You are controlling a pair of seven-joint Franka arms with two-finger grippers.
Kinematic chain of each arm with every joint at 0, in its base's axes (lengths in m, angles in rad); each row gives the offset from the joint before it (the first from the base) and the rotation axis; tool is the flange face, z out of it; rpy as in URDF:
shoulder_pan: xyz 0 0 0.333 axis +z
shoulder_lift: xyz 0 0 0 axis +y
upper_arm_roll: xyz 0 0 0.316 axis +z
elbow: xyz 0.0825 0 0 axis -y
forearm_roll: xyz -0.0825 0 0.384 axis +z
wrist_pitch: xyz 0 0 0 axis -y
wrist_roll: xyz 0.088 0 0 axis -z
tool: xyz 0 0 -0.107 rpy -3.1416 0 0
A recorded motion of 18 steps. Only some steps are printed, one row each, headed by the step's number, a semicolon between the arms.
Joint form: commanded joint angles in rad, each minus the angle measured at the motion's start. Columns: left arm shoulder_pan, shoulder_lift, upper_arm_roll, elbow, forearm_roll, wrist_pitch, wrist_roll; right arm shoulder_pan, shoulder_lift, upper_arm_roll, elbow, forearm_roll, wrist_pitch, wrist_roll.
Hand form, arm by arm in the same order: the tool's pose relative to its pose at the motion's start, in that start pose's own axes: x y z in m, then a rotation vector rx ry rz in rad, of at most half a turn. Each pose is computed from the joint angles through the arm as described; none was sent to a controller.
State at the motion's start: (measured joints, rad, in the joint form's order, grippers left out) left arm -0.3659 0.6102 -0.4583 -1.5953 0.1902 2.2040 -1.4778; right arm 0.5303 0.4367 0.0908 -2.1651 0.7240 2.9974 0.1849
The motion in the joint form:
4: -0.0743 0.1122 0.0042 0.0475 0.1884 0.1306 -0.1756; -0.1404 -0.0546 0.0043 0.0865 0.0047 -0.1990 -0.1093
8: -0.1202 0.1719 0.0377 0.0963 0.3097 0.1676 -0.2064; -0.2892 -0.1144 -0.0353 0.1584 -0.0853 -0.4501 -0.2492
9: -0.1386 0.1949 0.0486 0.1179 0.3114 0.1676 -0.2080; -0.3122 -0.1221 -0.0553 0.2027 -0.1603 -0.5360 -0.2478
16: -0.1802 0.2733 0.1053 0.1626 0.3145 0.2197 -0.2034; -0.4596 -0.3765 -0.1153 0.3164 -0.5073 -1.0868 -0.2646
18: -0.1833 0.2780 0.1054 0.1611 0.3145 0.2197 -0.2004; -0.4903 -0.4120 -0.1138 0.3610 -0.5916 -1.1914 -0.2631
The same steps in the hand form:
4: -0.0346 0.0242 0.0462 -0.0743 0.0915 -0.0038; 0.0703 0.0099 -0.0442 0.0581 -0.0447 -0.0086
8: -0.0392 0.0351 0.0686 -0.0994 0.1740 0.0571; 0.1423 0.0549 -0.1024 0.0551 -0.1007 -0.1105
9: -0.0428 0.0385 0.0776 -0.0960 0.1746 0.0612; 0.1610 0.0603 -0.1205 0.0267 -0.1225 -0.1531
16: -0.0352 0.0418 0.1170 -0.1002 0.1829 0.0661; 0.1928 0.1041 -0.3083 -0.1874 -0.2558 -0.3015
18: -0.0376 0.0407 0.1212 -0.0942 0.1805 0.0723; 0.1948 0.1126 -0.3471 -0.2634 -0.2720 -0.3156

